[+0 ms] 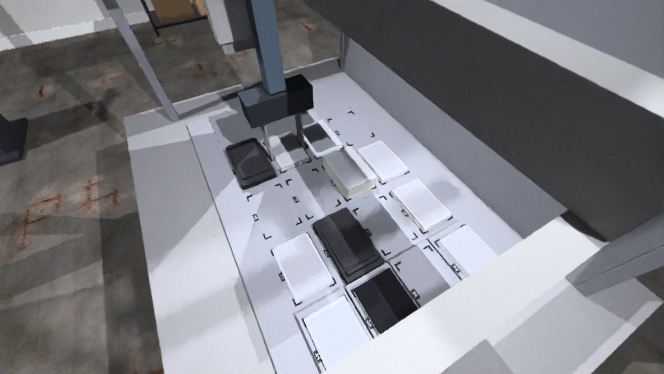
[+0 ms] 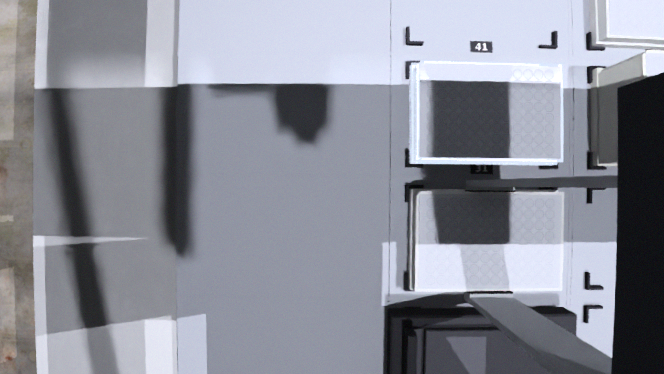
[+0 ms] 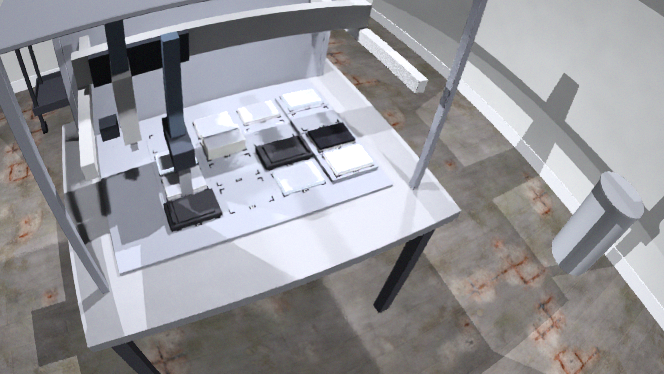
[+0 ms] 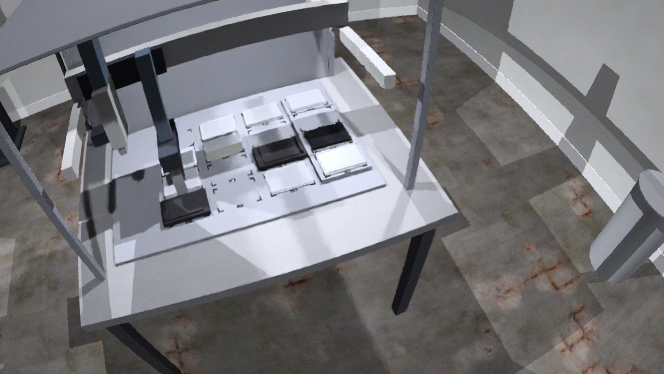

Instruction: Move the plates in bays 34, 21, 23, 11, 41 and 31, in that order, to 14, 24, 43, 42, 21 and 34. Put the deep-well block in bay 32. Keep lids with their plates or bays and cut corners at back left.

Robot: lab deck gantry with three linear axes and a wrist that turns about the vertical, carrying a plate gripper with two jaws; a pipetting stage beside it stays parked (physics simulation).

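Frame: origin at the robot's base, x ahead, y left, z up, level; centimetres.
Seen in the pictures: gripper, fingertip midpoint: (image 1: 286, 150) (image 2: 485, 239) (image 3: 183, 182) (image 4: 181, 183); robot's base, origin of the base link: (image 1: 229, 156) (image 3: 177, 230) (image 4: 169, 226).
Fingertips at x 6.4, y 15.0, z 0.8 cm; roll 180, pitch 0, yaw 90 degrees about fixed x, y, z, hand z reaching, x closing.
Pixels of each thing's middle, then the offset from my fingertips to it. "spot": a spot on its surface instead.
- pale plate, body centre: (image 2: 486, 239) (image 3: 183, 182) (image 1: 286, 150) (image 4: 181, 183) dy +0.0, dx +0.0, dz +0.0 cm
- clear-edged plate, body centre: (image 2: 486, 113) (image 3: 175, 158) (image 1: 319, 137) (image 4: 178, 160) dy +10.7, dx +0.0, dz -0.1 cm
- tall cream deep-well block, body centre: (image 1: 348, 171) (image 3: 222, 141) (image 4: 222, 143) dy +10.7, dx +16.4, dz +1.2 cm
- bay 42, surface spot: (image 1: 382, 160) spot: dy +21.2, dx +17.0, dz +0.6 cm
- bay 43, surface spot: (image 1: 422, 204) spot: dy +21.2, dx +33.5, dz +0.6 cm
- bay 44, surface spot: (image 1: 466, 249) spot: dy +20.9, dx +47.4, dz +2.0 cm
- bay 13, surface spot: (image 1: 302, 267) spot: dy -10.9, dx +33.6, dz +0.6 cm
- bay 14, surface spot: (image 1: 337, 332) spot: dy -10.7, dx +47.8, dz +2.0 cm
- black plate, body centre: (image 1: 391, 308) (image 3: 331, 135) (image 4: 327, 135) dy +0.0, dx +49.2, dz +1.9 cm
- dark carrier, body centre: (image 2: 482, 367) (image 3: 191, 208) (image 1: 249, 160) (image 4: 184, 206) dy -10.6, dx -0.4, dz +0.7 cm
- dark stepped piece, surface spot: (image 1: 347, 245) (image 3: 288, 148) spot: dy -0.4, dx +34.3, dz +1.5 cm
My gripper (image 1: 287, 150) (image 2: 490, 241) (image 3: 185, 186) is down over bay 21, its jaws against the front and back edges of a pale plate (image 1: 296, 161) (image 2: 535, 270) (image 3: 172, 191), which sits level between the corner marks. Another clear-edged plate (image 1: 324, 141) (image 2: 535, 120) (image 4: 190, 157) lies in bay 31; bay 41 is empty. The tall cream deep-well block (image 1: 351, 175) (image 3: 223, 146) stands in bay 32. White plates lie in bay 42 (image 1: 382, 160), bay 43 (image 1: 422, 204), bay 44 (image 1: 466, 249), bay 13 (image 1: 302, 267) and bay 14 (image 1: 337, 332). A black plate (image 1: 385, 299) is in bay 24. Cut corners are unclear.
A dark carrier (image 1: 250, 162) (image 2: 450, 355) (image 3: 192, 210) fills bay 11, close in front of the gripper. A dark stepped piece (image 1: 347, 245) (image 3: 282, 152) stands in bay 23. The pipetting stage (image 3: 125, 105) (image 4: 110, 117) hangs left of the gripper. Bays 12, 22, 33 and 34 hold no plate.
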